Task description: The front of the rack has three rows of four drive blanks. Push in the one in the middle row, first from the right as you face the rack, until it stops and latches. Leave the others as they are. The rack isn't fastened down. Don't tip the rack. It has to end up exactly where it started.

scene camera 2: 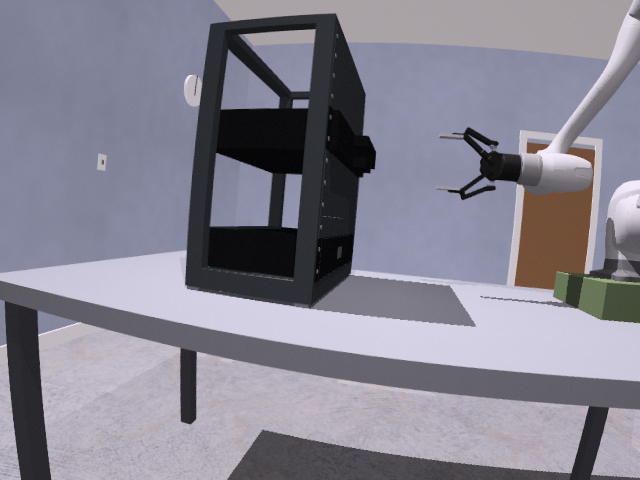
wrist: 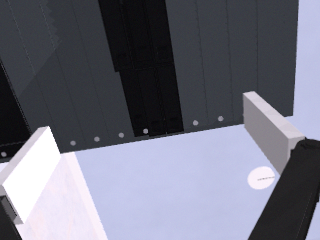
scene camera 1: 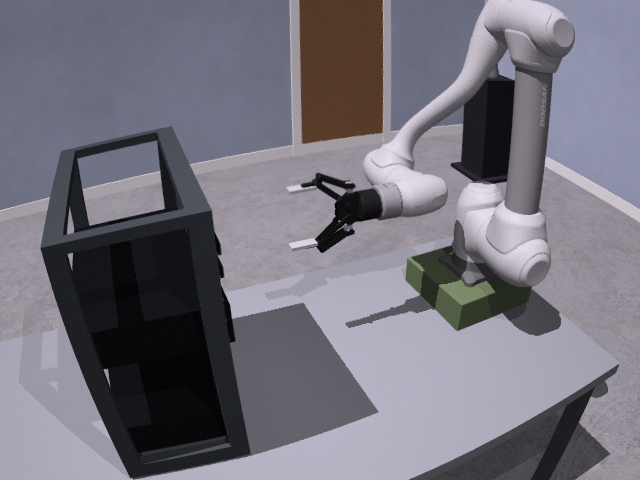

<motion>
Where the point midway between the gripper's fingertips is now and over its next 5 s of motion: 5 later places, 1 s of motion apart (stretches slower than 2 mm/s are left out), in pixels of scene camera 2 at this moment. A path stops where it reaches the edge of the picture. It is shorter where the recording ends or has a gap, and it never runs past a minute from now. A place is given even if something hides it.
My gripper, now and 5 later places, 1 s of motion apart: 438, 161; 412, 164; 398, 164; 375, 162; 369, 162; 365, 161
</motion>
